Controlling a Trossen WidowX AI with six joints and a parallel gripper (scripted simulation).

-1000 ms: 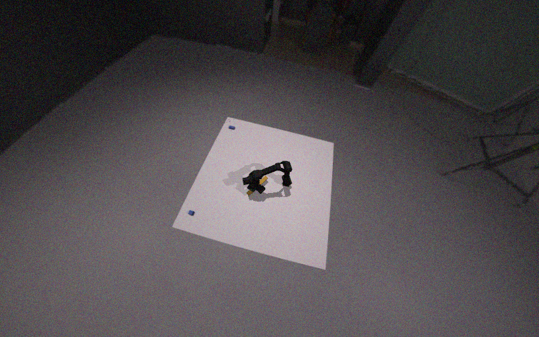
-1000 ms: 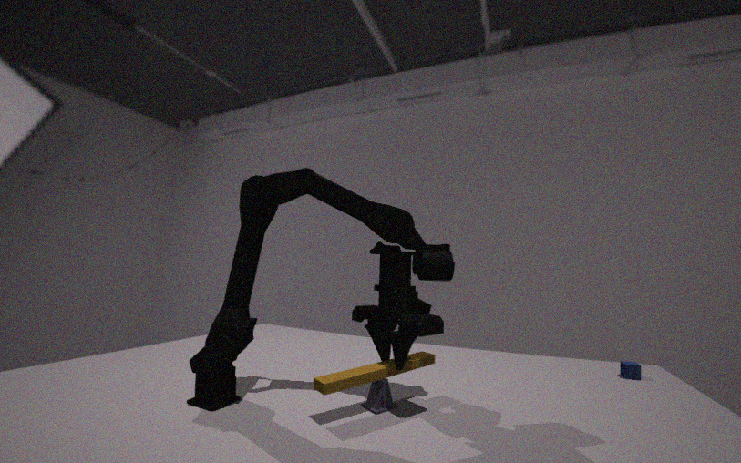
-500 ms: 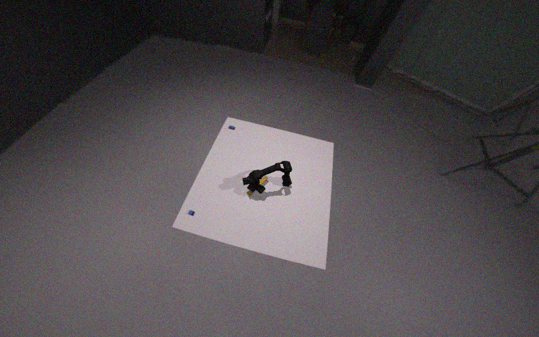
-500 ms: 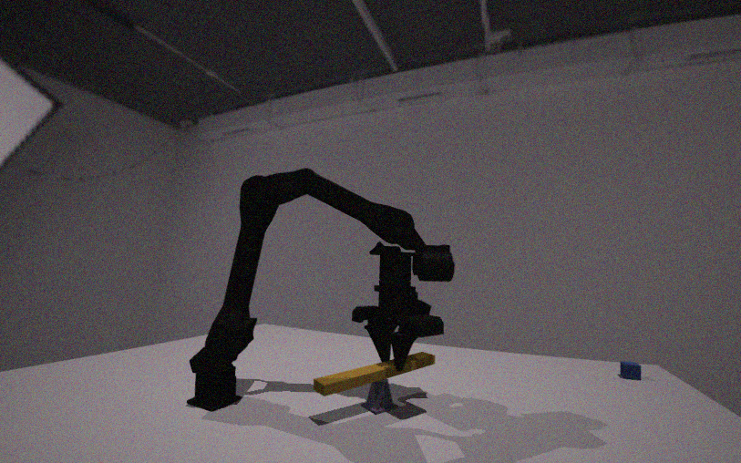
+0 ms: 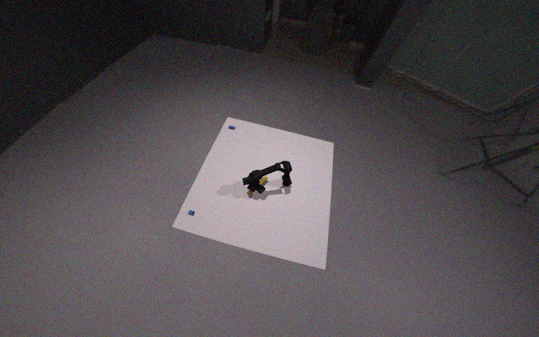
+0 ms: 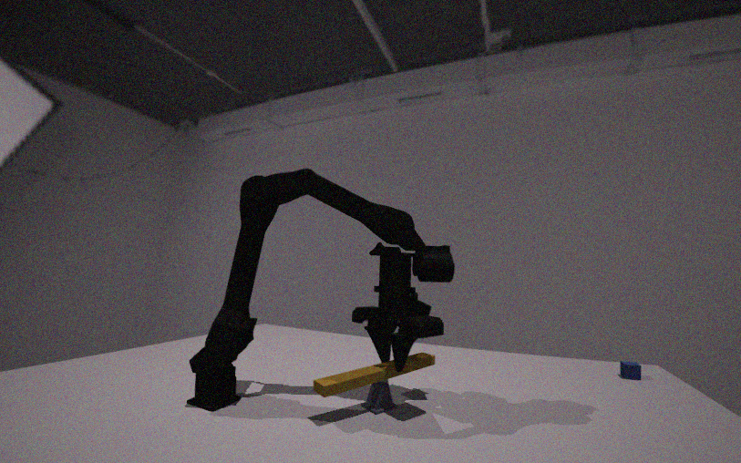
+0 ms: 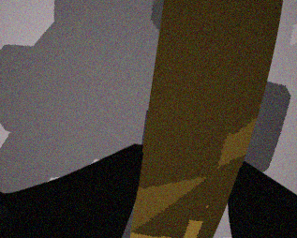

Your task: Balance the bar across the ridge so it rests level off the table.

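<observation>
My gripper tip is 2 cm to the left of the yellow bar and 1 cm past it.
</observation>
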